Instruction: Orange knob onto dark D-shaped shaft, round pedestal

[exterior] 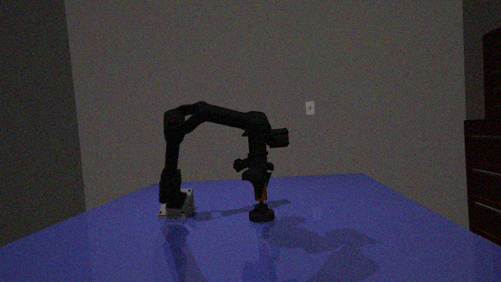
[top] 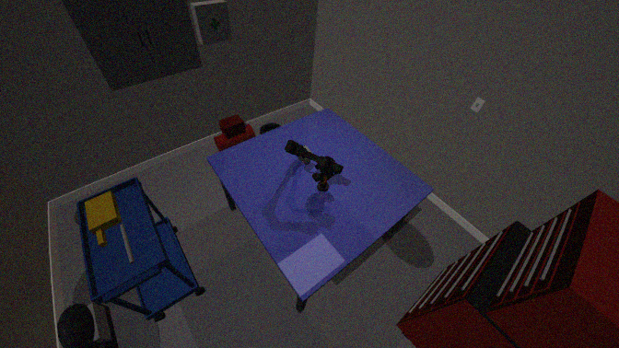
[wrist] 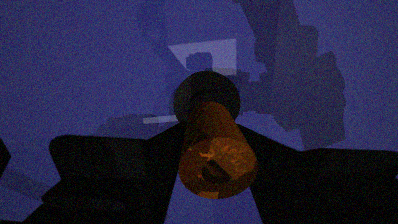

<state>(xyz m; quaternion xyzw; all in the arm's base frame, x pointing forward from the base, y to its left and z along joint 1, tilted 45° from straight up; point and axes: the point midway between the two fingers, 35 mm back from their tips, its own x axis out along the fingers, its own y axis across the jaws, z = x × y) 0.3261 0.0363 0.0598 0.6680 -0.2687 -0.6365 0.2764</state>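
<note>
Right now the orange knob is 20 mm above my gripper tip. Also, from my gripper tip: dark round pedestal 40 mm below.
</note>
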